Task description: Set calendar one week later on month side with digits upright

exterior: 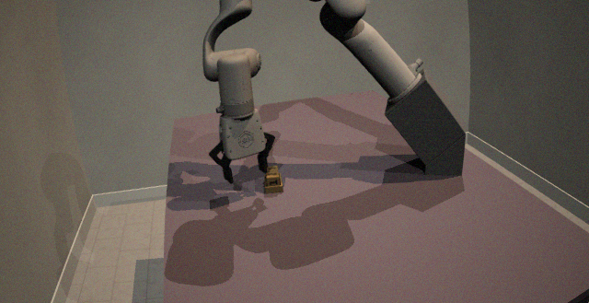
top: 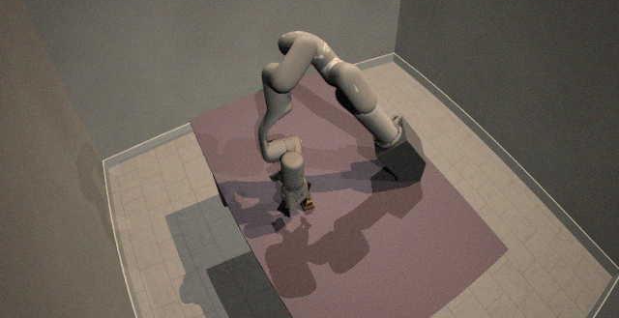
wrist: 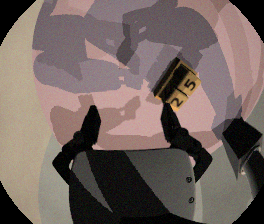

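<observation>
The yellow digit cube lies 80 mm behind my hand, 40 mm to the right of it and 40 mm below it. Round my hand: tray: 80 mm behind, 30 mm to the right, 60 mm below.
</observation>
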